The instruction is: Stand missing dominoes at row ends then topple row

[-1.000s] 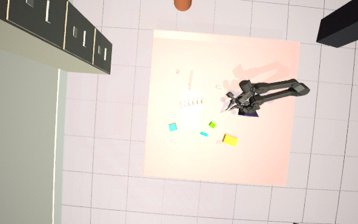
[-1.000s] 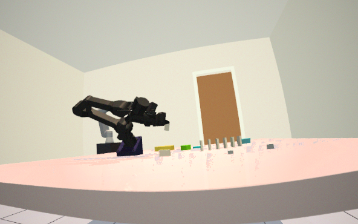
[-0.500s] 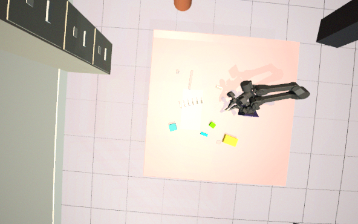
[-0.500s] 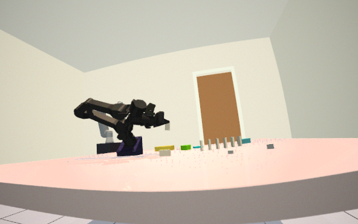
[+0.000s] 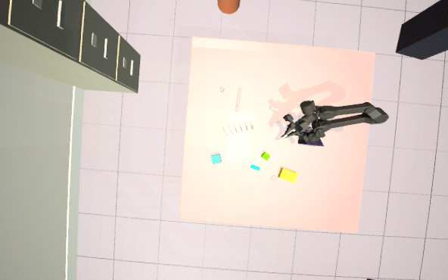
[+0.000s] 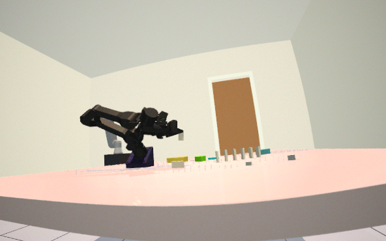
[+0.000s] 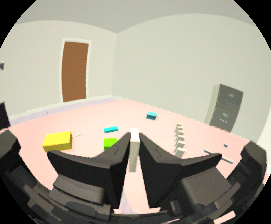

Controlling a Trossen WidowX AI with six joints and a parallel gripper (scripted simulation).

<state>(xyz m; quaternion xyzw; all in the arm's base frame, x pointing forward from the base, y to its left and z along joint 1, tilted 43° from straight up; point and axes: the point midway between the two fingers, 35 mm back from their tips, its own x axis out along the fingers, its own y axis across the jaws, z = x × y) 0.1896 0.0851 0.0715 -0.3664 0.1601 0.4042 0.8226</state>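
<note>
My gripper tip is 30 mm short of the green block, 140 mm to the right of it and 140 mm above it. From my gripper tip the other things lie so: small cyan block: 80 mm ahead, 240 mm to the left, 150 mm below; then thin strip: 300 mm ahead, 200 mm to the right, 150 mm below; then yellow block: 150 mm behind, 240 mm to the left, 140 mm below.
</note>
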